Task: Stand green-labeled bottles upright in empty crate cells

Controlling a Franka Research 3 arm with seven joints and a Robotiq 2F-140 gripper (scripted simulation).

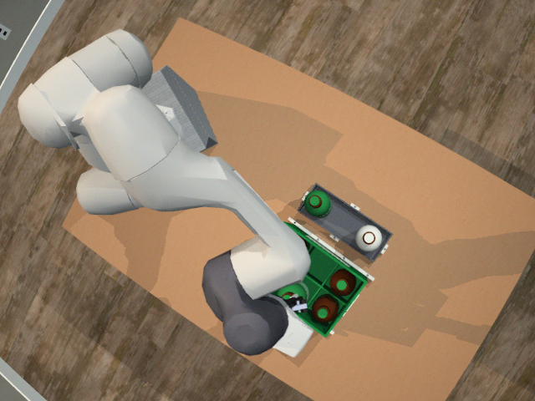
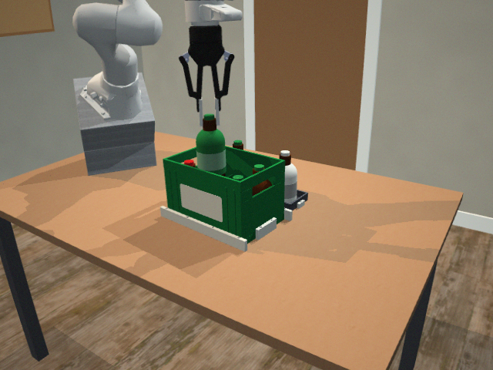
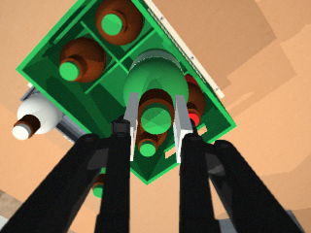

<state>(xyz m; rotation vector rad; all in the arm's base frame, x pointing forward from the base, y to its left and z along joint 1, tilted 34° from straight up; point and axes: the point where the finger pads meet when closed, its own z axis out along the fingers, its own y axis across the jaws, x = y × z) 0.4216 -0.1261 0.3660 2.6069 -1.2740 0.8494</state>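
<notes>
The green crate is 23 cm below my hand, 5 cm to the left of it and 1 cm ahead of it. The rest, counted from my hand: white-labeled bottle 23 cm below, 21 cm to the left, 12 cm ahead; then grey tray 30 cm below, 23 cm to the left, 4 cm ahead.
</notes>
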